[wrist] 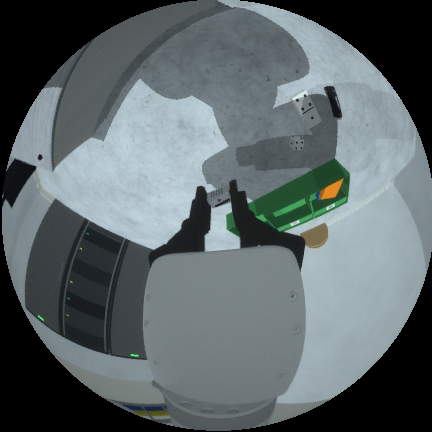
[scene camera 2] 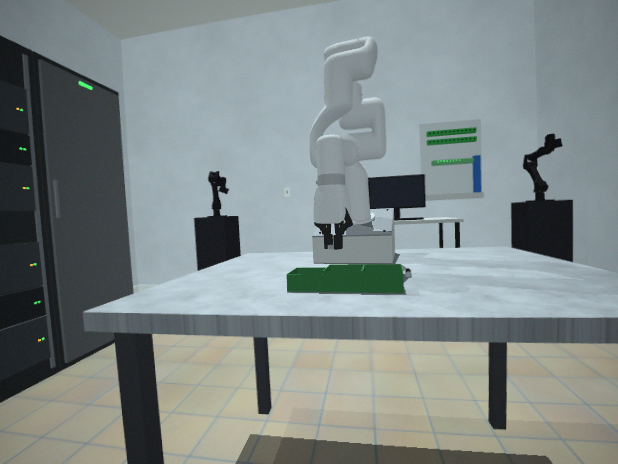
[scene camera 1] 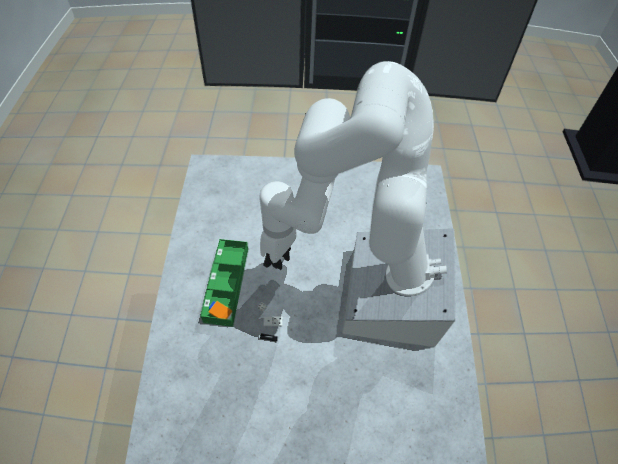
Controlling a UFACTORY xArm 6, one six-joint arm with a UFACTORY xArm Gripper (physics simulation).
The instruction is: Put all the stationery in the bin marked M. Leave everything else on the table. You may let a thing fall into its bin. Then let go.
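Pixels of known places: gripper, between the fingertips: (wrist: 218, 192) (scene camera 2: 333, 248) (scene camera 1: 280, 262); arm's base, origin of its link: (scene camera 2: 358, 218) (scene camera 1: 410, 274).
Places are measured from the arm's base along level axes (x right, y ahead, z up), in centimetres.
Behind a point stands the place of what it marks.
My gripper (scene camera 1: 273, 265) @(x 5.5, y 34.0, z -7.4 cm) (scene camera 2: 333, 246) @(x 5.5, y 34.0, z -7.4 cm) (wrist: 218, 192) @(x 5.5, y 34.0, z -7.4 cm) is shut on a small grey ridged block with a black slot (wrist: 218, 197) @(x 5.4, y 33.8, z -6.3 cm), which looks like a pencil sharpener. It is held above the table, beside the far end of the green three-compartment bin (scene camera 1: 241, 280) @(x 1.6, y 44.8, z -12.3 cm) (scene camera 2: 345, 282) @(x 0.7, y 53.4, z -12.4 cm) (wrist: 300, 187) @(x -2.7, y 45.2, z -12.1 cm). The fingers hide the block in scene camera 1. Each compartment has a white label, too small to read. An orange block with a blue part (scene camera 1: 220, 310) @(x -8.4, y 49.1, z -11.6 cm) (wrist: 331, 189) @(x -8.3, y 49.4, z -11.6 cm) lies tilted in the compartment nearest scene camera 1.
A white die (scene camera 1: 262, 306) @(x -5.6, y 38.1, z -13.0 cm) (wrist: 297, 143) @(x -5.2, y 38.0, z -13.0 cm) and a white domino (scene camera 1: 273, 321) @(x -9.4, y 34.7, z -13.9 cm) (wrist: 306, 110) @(x -8.9, y 34.9, z -13.9 cm) lie beside the bin, towards the robot base. A small black oblong thing (scene camera 1: 268, 338) @(x -14.6, y 35.5, z -13.3 cm) (wrist: 333, 102) @(x -13.6, y 35.4, z -13.4 cm) lies past the domino. The robot's box-shaped base (scene camera 1: 395, 327) @(x -12.6, y 3.4, z -5.3 cm) stands on the table.
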